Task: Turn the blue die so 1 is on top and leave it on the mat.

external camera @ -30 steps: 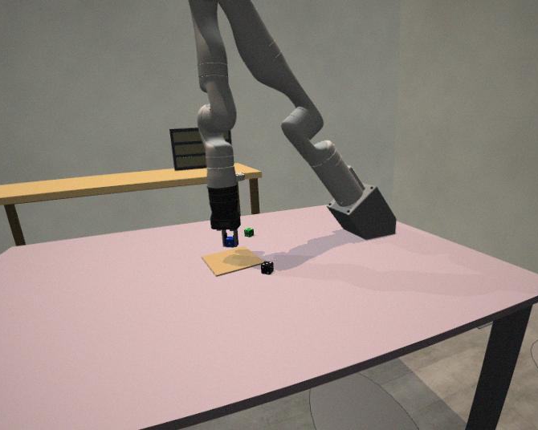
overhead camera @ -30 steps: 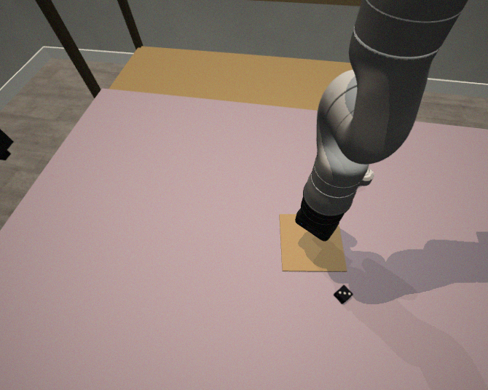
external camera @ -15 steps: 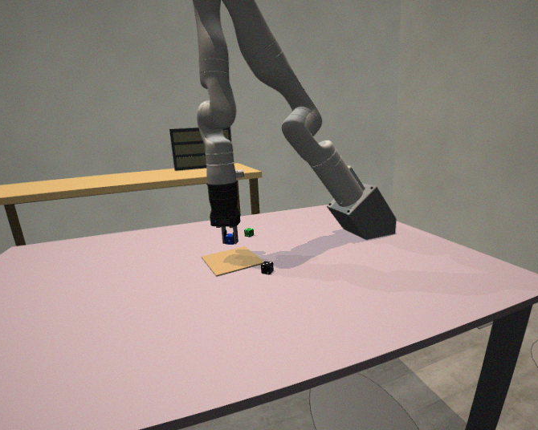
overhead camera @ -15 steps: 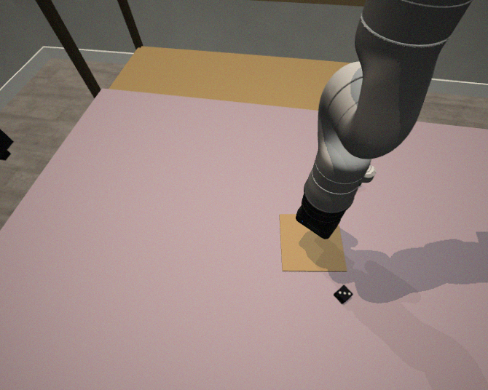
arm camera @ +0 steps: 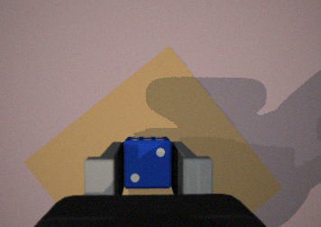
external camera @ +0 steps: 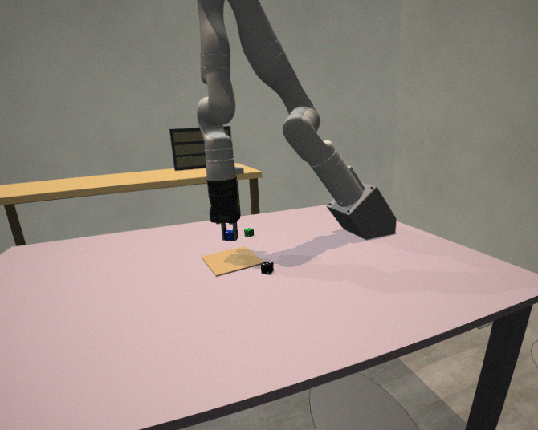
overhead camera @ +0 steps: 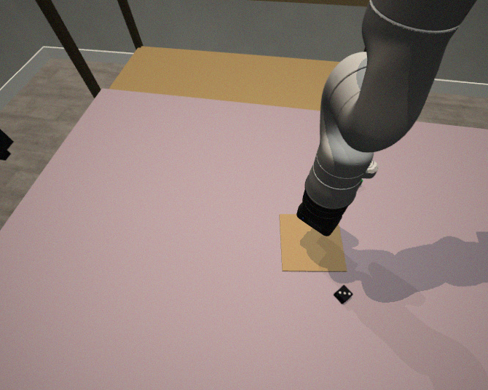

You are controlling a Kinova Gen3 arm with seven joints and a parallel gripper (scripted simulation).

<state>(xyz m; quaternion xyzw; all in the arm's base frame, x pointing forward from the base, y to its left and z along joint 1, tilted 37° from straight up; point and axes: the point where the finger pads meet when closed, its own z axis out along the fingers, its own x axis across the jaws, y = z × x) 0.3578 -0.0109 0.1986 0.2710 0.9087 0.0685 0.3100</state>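
Right now the tan mat is 7 cm below my hand, 2 cm to the left of it and 1 cm ahead of it. Also, from my hand: blue die: 1 cm below; then black die: 13 cm to the left, 6 cm below, 6 cm behind; then green die: 15 cm to the right, 11 cm behind, 6 cm below.
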